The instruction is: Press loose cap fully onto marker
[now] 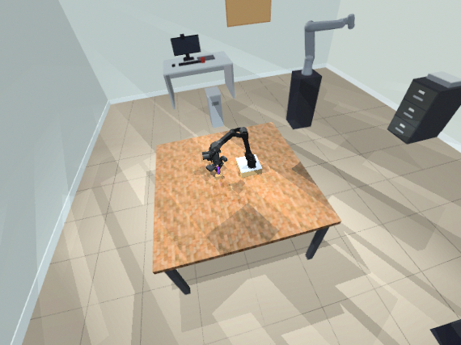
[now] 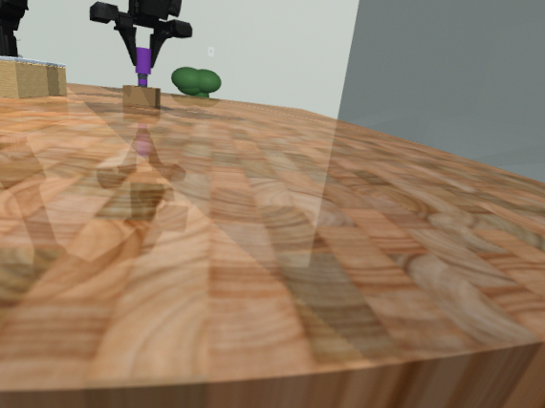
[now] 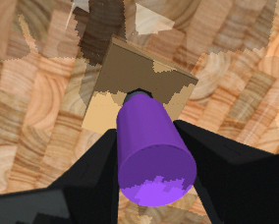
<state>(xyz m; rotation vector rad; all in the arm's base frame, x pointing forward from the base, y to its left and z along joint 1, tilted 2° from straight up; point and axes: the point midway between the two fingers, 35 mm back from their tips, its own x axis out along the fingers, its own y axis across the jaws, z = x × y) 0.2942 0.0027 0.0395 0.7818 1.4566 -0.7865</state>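
Right now the holder block is 6 cm below my gripper tip. The rest, counted from my gripper tip: purple cap (1 cm above).
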